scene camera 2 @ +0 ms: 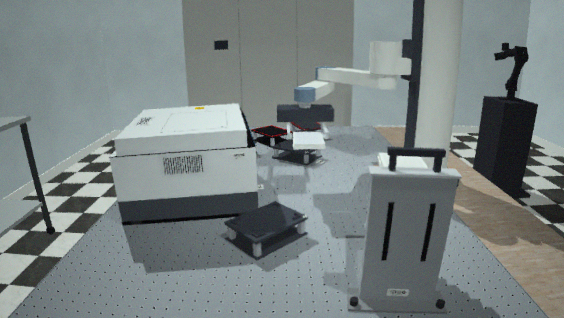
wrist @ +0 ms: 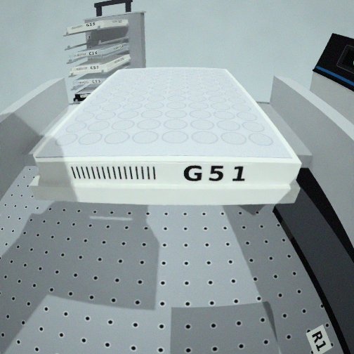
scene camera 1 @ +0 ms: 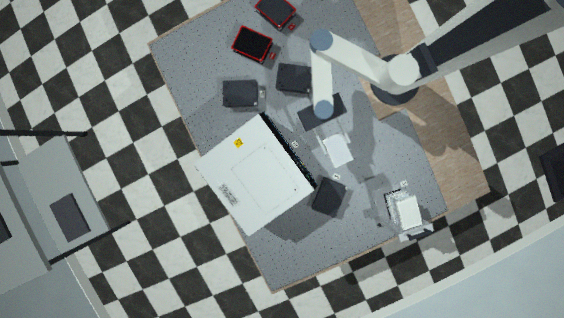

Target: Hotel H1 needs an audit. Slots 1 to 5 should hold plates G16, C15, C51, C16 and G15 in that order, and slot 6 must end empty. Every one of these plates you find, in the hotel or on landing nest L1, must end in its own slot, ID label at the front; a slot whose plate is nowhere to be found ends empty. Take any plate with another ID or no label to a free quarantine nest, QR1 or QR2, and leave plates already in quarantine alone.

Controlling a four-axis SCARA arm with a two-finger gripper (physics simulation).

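Places are measured from the arm's base along level axes (x left, y up, z ahead), in centimetres.
Pixels of known places: gripper, between the fingertips: [scene camera 2: 307, 135] [scene camera 1: 337, 148].
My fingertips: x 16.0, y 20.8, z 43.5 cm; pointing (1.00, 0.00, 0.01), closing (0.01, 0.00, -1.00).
For each thing: its top centre in the pictures, then the offset to it from my fingertips.
- white plate G51, centre of its top: [scene camera 2: 307, 137] [scene camera 1: 338, 150] dx +0.9, dy -0.3, dz +0.0 cm
- white instrument, centre of its top: [scene camera 2: 186, 117] [scene camera 1: 253, 176] dx -4.9, dy +4.9, dz +36.0 cm
My gripper [scene camera 1: 336, 143] [scene camera 2: 308, 136] [wrist: 166, 89] is shut on white plate G51 [scene camera 1: 339, 152] [scene camera 2: 308, 142] [wrist: 170, 170], held level above the table, label toward the wrist camera. Hotel H1 [scene camera 1: 418, 233] [scene camera 2: 410, 225] [wrist: 137, 45] stands apart, beyond the plate in the wrist view. There, plate G15 [wrist: 98, 26] is on top, with a gap below it. Below the gap are C16 [wrist: 95, 53], C51 [wrist: 96, 68], C15 [wrist: 90, 82] and a dark plate [wrist: 81, 96] whose label is unreadable. Red-rimmed quarantine nests [scene camera 1: 252, 44] [scene camera 1: 276, 12] show no plate.
A white instrument [scene camera 1: 250, 175] [scene camera 2: 185, 165] stands beside the held plate. Dark nests without plates [scene camera 1: 240, 93] [scene camera 1: 292, 78] [scene camera 1: 328, 196] stand near it; their labels are too small to read. A label R1 [wrist: 319, 341] lies at lower right. The arm column [scene camera 2: 436, 75] stands on the right.
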